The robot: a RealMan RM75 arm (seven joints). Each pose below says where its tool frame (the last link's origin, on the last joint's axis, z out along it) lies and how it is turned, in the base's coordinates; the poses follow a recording.
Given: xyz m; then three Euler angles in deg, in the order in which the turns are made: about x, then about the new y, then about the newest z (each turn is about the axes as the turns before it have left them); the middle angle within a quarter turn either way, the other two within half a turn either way.
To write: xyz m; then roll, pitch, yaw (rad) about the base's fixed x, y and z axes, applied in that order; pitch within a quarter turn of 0, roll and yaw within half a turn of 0. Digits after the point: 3 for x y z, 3 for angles.
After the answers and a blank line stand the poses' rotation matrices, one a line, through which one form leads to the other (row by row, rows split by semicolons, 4 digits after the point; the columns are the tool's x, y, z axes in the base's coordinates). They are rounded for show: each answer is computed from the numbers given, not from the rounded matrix.
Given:
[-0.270 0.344 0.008 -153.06 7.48 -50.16]
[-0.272 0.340 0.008 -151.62 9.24 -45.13]
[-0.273 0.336 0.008 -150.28 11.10 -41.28]
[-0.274 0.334 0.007 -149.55 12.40 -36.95]
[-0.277 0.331 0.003 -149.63 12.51 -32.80]
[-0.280 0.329 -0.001 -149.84 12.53 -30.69]
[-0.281 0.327 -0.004 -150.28 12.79 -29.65]
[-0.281 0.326 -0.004 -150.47 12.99 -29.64]
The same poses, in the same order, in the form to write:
[-0.270 0.344 0.008 -2.918 -0.436 0.794]
[-0.272 0.340 0.008 -2.877 -0.452 0.686]
[-0.273 0.336 0.008 -2.843 -0.470 0.597]
[-0.274 0.334 0.007 -2.806 -0.470 0.505]
[-0.277 0.331 0.003 -2.775 -0.446 0.429]
[-0.280 0.329 -0.001 -2.762 -0.431 0.393]
[-0.281 0.327 -0.004 -2.764 -0.425 0.376]
[-0.281 0.326 -0.004 -2.769 -0.427 0.376]

0.6352 0.7613 0.1302; 0.6467 -0.6164 0.4492; 0.4222 -0.2011 -0.8839
0.6963 0.6995 0.1606; 0.5697 -0.6748 0.4691; 0.4365 -0.2352 -0.8684
0.7374 0.6474 0.1925; 0.5012 -0.7156 0.4865; 0.4527 -0.2623 -0.8522
0.7805 0.5871 0.2147; 0.4312 -0.7544 0.4950; 0.4526 -0.2937 -0.8420
0.8206 0.5288 0.2166; 0.3753 -0.7845 0.4936; 0.4310 -0.3237 -0.8423
0.8395 0.4982 0.2170; 0.3476 -0.7992 0.4905; 0.4177 -0.3363 -0.8440
0.8475 0.4824 0.2214; 0.3342 -0.8090 0.4835; 0.4123 -0.3357 -0.8469
0.8469 0.4819 0.2248; 0.3340 -0.8110 0.4803; 0.4137 -0.3317 -0.8478

